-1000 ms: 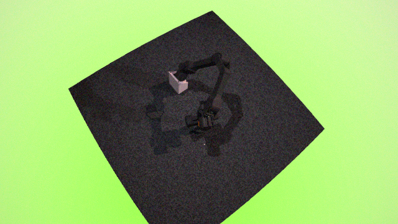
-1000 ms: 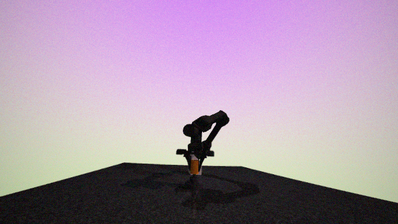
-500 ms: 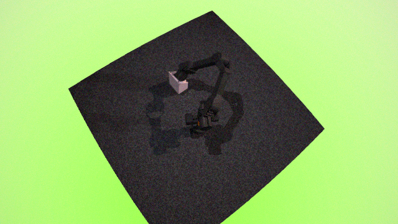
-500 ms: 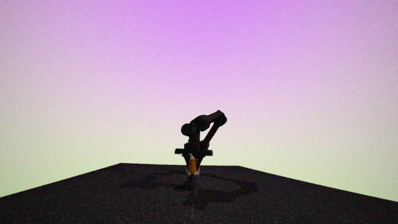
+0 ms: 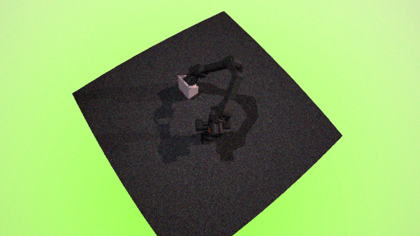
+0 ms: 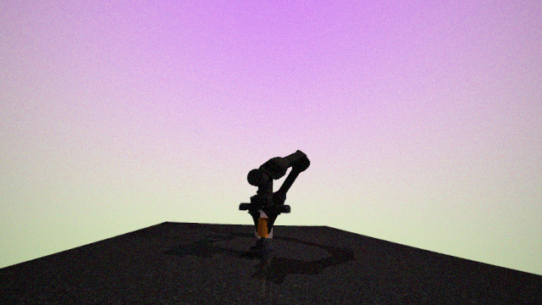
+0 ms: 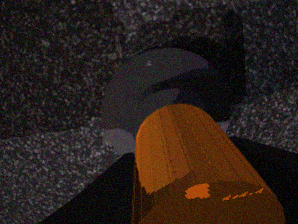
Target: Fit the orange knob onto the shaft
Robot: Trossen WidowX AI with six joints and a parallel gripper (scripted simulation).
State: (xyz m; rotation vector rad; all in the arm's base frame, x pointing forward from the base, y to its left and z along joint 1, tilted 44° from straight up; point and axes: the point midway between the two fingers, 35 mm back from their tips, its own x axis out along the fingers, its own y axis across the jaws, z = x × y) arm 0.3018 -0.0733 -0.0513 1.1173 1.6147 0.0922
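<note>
Right now my gripper tip is 2 cm below the orange knob. Also, from my gripper tip: round pedestal (4 cm below).
</note>
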